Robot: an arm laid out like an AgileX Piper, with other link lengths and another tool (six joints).
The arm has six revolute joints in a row. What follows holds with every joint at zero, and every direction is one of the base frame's. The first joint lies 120.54 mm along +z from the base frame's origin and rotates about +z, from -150 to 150 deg. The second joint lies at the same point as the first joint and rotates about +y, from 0 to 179.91 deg. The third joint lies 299.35 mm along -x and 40.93 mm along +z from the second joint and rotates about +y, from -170 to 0 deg. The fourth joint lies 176 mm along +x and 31.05 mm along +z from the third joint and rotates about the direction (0.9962, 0, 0.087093), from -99.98 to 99.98 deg. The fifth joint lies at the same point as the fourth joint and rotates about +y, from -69.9 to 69.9 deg. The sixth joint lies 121.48 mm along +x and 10.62 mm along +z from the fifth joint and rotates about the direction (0.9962, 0, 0.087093), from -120 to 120 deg. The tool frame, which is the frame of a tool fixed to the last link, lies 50.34 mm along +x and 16 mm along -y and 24.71 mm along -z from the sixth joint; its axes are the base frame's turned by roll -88.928, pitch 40.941 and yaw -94.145 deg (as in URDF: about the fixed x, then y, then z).
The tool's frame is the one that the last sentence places.
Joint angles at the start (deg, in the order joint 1, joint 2, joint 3, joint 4, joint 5, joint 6): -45.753, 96.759, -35.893, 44.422, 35.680, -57.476
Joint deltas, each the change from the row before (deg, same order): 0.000, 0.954, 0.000, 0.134, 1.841, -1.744; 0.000, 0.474, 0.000, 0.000, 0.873, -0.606; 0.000, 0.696, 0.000, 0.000, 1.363, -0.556; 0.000, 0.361, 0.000, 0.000, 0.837, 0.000; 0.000, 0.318, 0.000, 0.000, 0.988, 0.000; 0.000, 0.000, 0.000, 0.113, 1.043, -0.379; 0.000, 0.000, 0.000, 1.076, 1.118, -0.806; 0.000, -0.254, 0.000, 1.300, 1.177, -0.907
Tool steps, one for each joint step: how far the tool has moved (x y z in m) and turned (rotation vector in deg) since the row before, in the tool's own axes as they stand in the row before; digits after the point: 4 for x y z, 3 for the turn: -0.0004, 0.0044, 0.0026, -2.388, -0.329, -1.513; -0.0002, 0.0021, 0.0013, -1.178, -0.142, -0.536; -0.0004, 0.0035, 0.0018, -1.840, -0.260, -0.456; -0.0004, 0.0023, 0.0009, -1.107, -0.186, 0.040; -0.0006, 0.0027, 0.0008, -1.209, -0.251, 0.012; -0.0012, 0.0027, -0.0001, -0.916, -0.426, -0.400; -0.0032, 0.0023, 0.0000, -0.783, -1.081, -0.109; -0.0041, 0.0024, -0.0006, -0.540, -1.333, -0.167
